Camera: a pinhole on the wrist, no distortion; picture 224 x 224 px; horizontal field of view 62.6 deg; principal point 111.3 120.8 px. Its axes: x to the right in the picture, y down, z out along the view. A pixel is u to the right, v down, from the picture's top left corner.
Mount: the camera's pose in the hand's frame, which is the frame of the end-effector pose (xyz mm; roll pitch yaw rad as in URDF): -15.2 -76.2 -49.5 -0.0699 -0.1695 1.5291
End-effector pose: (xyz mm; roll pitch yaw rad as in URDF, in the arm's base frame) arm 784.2 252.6 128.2 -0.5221 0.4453 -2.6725
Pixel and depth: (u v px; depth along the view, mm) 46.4 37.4 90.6
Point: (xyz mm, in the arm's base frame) 693.4 307.2 205.8
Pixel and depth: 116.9 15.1 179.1
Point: 648.6 211.6 249.4
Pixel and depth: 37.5 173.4 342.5
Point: 719.6 331.2 510.0
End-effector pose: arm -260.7 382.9 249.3 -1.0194 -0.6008 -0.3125
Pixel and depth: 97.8 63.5 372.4
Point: -317.5 593.7 547.4
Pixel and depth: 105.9 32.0 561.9
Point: -229.2 727.2 733.0
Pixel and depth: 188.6 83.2 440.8
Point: -213.7 760.5 438.7
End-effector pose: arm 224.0 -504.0 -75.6 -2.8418 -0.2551 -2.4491
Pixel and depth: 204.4 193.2 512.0
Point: 337.5 -465.4 -614.4
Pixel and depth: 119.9 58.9 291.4
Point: 257.2 -715.1 -254.6
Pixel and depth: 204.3 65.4 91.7
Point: 250.4 -560.1 -106.9
